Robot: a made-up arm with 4 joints. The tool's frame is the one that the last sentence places.
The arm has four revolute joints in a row. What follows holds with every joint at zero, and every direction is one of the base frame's. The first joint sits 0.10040 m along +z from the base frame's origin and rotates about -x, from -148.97 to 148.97 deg. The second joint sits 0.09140 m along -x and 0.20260 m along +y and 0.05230 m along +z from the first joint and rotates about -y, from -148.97 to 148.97 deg. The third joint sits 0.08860 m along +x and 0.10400 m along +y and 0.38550 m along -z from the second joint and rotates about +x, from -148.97 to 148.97 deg. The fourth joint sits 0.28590 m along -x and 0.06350 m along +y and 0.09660 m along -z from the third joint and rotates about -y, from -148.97 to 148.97 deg. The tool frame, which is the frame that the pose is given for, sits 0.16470 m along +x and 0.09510 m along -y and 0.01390 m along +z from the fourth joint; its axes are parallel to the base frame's.
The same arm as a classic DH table. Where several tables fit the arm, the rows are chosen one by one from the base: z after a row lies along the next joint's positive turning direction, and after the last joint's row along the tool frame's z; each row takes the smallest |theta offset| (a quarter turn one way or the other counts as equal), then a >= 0, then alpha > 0; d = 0 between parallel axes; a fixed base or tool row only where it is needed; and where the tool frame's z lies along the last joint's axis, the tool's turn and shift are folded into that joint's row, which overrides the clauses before.
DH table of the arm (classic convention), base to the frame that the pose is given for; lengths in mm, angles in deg. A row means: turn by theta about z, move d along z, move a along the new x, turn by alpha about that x. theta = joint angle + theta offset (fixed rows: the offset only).
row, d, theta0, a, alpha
base (fixed), 100.4, -90, 0, 90
joint 1, 91.4, 90, 52.3, 90
joint 2, -306.6, 0, -385.5, 90
joint 3, -197.3, 0, -96.6, -90
joint 4, 31.6, -90, 164.7, -90
tool (fixed), 13.9, 0, 0, 0
Joint limits (deg, base to tool): -148.97..148.97 -148.97..148.97 -148.97..148.97 -148.97..148.97

